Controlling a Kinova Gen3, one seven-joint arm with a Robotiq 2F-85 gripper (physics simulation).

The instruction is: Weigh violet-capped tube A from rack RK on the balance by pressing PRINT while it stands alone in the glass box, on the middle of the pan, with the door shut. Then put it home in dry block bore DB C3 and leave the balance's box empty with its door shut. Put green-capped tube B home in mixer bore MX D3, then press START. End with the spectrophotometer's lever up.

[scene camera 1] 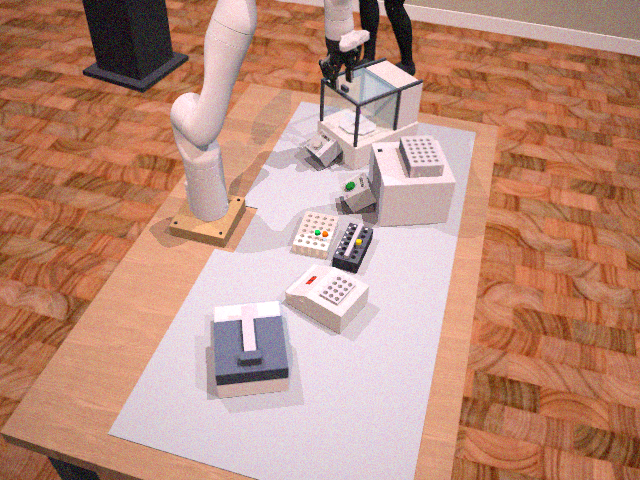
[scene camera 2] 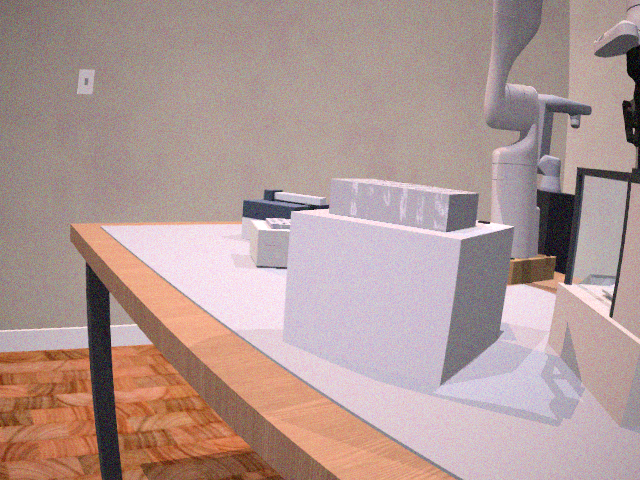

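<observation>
My gripper (scene camera 1: 341, 77) (scene camera 2: 635, 160) is partly open and empty, pointing down at the top of the balance's glass box (scene camera 1: 357, 111) (scene camera 2: 574, 227), close to a small dark handle (scene camera 1: 344, 88). No tube shows on the pan (scene camera 1: 356, 124). Whether the door is fully shut, I cannot tell. Violet-capped tube A does not show in either view. A green cap (scene camera 1: 317, 232) stands in the pale rack (scene camera 1: 311, 252). The dry block (scene camera 1: 309, 308) has a red display. The mixer (scene camera 1: 413, 198) (scene camera 2: 372, 289) has a bored block (scene camera 1: 424, 166) (scene camera 2: 403, 204) on top. The spectrophotometer's lever cannot be made out for certain.
An orange cap (scene camera 1: 324, 234) stands beside the green one. A dark rack (scene camera 1: 347, 265) holds a yellow cap (scene camera 1: 358, 241). A green-button box (scene camera 1: 356, 193) and a pale-button box (scene camera 1: 324, 149) stand near the mixer and balance. A blue-lidded instrument (scene camera 1: 227, 343) (scene camera 2: 258, 208) stands at the near end.
</observation>
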